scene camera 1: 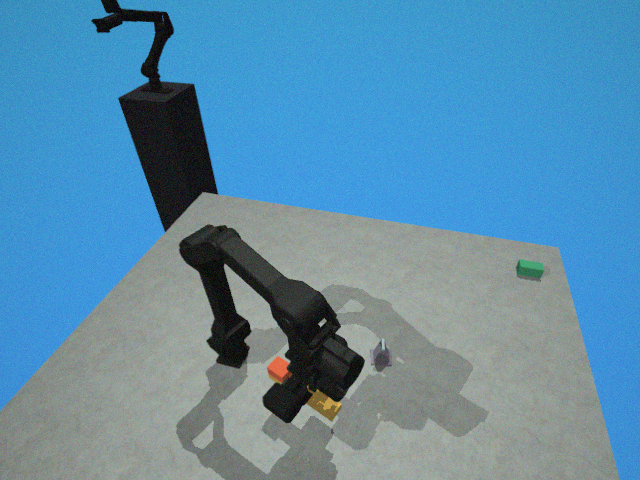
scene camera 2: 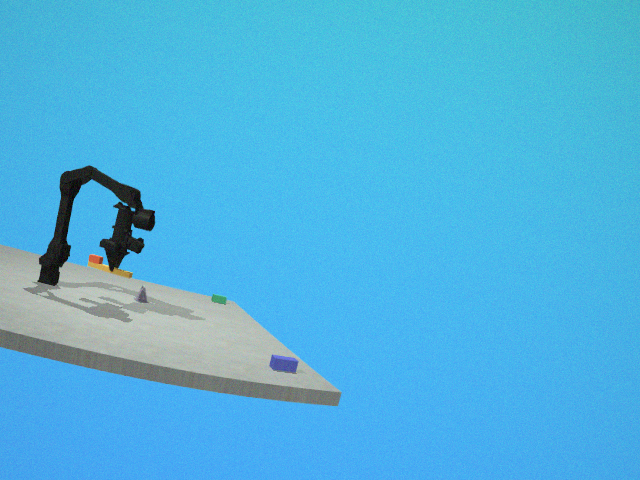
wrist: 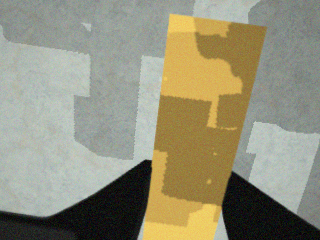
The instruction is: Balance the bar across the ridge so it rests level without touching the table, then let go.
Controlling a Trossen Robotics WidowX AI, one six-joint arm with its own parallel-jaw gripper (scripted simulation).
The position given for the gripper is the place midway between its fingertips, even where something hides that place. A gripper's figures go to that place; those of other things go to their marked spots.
The gripper (scene camera 1: 309, 394): 82 cm from the lens. A bar (scene camera 1: 323, 404) is 80 cm from the lens.
